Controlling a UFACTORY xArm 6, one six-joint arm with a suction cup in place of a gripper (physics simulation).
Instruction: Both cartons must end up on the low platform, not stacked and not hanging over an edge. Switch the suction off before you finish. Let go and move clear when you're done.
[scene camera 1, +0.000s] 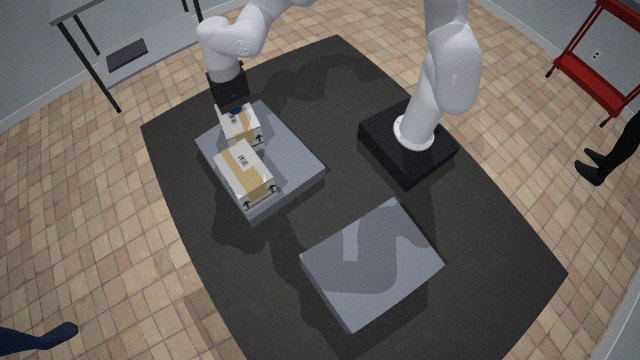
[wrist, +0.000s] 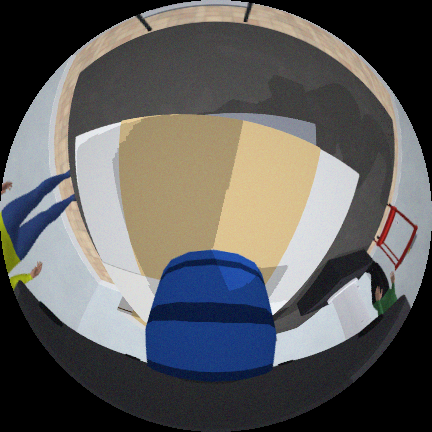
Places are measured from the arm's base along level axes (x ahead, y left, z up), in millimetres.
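Pixels of known places: hand, its tool point: (scene camera 1: 236, 112) (wrist: 212, 261); arm's base, origin of its link: (scene camera 1: 413, 132) (wrist: 342, 290).
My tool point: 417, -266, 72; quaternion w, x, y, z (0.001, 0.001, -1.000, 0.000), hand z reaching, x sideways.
Ahead of a thing's pixels: the offset from my tool point to its top centre, as dx, dy, dz. Level surfaces: height alone.
My suction cup (scene camera 1: 236, 110) (wrist: 212, 315) is pressed on the top of one white carton with tan tape {+5, +16, +13} (scene camera 1: 242, 124) (wrist: 220, 190) and holds it upright over the back part of the left grey platform {-2, +84, -86} (scene camera 1: 300, 162) (wrist: 295, 127). Whether its base touches the platform I cannot tell; the other carton hides part of it. The other carton {+55, +167, +4} (scene camera 1: 245, 167) stands upright on the same platform, nearer the camera and close to its left edge. The two cartons are side by side, not stacked; the gap between them is hard to judge. Part of the left platform shows in the wrist view beyond the held carton.
A second grey platform {-83, +509, -14} (scene camera 1: 350, 310) stands at the front right on the dark mat {dz -134} (scene camera 1: 475, 300) (wrist: 175, 65). The black robot base (scene camera 1: 407, 170) (wrist: 335, 280) stands behind it. A table (scene camera 1: 90, 67) is at the back left, a red cart (scene camera 1: 585, 82) (wrist: 387, 225) at the right.
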